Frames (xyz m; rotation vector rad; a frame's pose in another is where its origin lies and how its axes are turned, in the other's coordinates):
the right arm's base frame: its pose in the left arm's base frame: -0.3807 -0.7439 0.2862 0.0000 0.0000 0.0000
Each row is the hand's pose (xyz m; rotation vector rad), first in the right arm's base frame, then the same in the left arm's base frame.
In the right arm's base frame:
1: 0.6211 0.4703 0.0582 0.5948 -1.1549 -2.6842
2: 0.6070 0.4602 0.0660 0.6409 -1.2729 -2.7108
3: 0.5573 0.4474 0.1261 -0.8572 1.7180 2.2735
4: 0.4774 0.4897 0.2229 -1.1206 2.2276 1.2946
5: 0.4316 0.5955 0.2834 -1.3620 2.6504 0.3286
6: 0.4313 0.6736 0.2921 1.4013 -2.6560 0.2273
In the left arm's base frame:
1: 0.2404 -0.2736 0.3444 0.5948 -1.1549 -2.6842
2: 0.2263 -0.2837 0.3522 0.6409 -1.2729 -2.7108
3: 0.1766 -0.2965 0.4123 -0.8572 1.7180 2.2735
4: 0.0967 -0.2542 0.5091 -1.1206 2.2276 1.2946
5: 0.0509 -0.1484 0.5696 -1.3620 2.6504 0.3286
6: 0.0506 -0.0703 0.5783 1.4013 -2.6560 0.2273

